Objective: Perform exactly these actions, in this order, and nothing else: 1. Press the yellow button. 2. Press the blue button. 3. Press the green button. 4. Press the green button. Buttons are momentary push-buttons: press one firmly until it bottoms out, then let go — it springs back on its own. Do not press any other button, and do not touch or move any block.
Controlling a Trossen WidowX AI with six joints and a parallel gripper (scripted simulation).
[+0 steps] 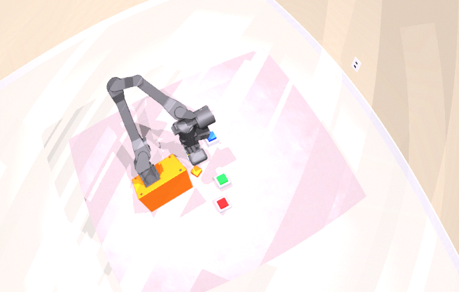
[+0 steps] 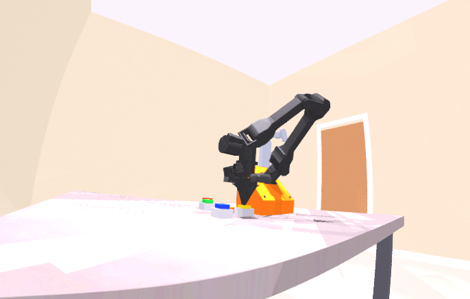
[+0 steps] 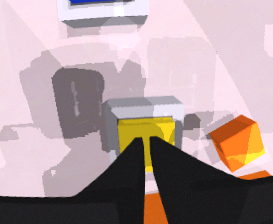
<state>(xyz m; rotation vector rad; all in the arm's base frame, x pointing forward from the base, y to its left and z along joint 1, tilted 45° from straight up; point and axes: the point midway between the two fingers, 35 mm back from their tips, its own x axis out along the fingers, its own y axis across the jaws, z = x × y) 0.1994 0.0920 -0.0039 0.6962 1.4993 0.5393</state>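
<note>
Right now my gripper tip is 1 cm above the yellow button. From my gripper tip the other things lie so: green button (3 cm ahead, 16 cm to the right); blue button (10 cm ahead, 1 cm to the left); small orange block (3 cm behind, 7 cm to the right, 3 cm below).
</note>
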